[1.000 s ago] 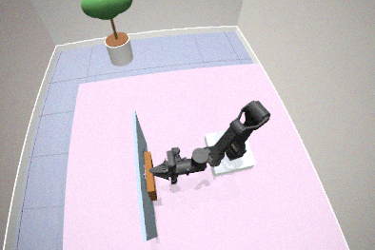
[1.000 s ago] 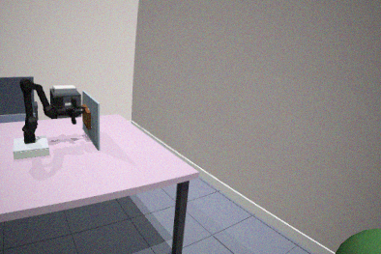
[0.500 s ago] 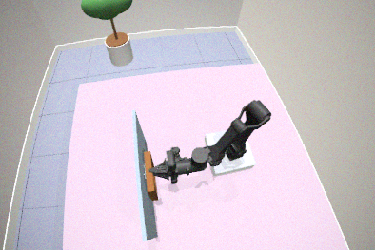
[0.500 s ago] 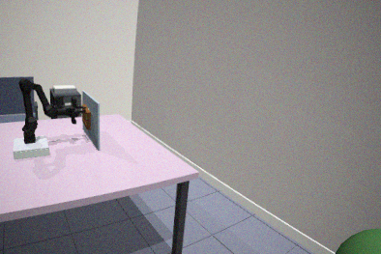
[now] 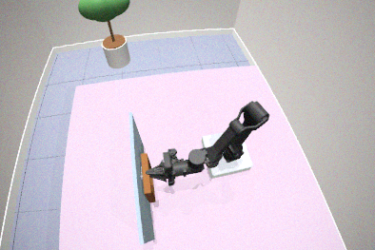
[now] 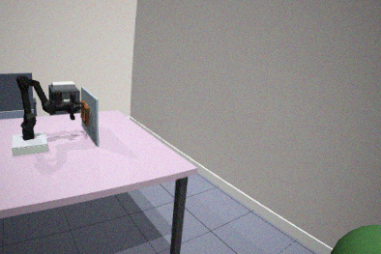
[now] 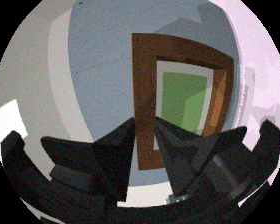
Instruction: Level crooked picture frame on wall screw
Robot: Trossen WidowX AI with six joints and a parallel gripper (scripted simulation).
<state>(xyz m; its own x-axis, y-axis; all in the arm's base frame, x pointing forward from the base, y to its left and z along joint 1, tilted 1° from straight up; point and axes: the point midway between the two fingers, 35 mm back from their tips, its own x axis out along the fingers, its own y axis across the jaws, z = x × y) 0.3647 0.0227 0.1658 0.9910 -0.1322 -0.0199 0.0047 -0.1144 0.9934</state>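
The brown wooden picture frame is 5 cm below my gripper tip and 1 cm ahead of it. Also, from my gripper tip: wall panel: 7 cm below, 2 cm ahead.
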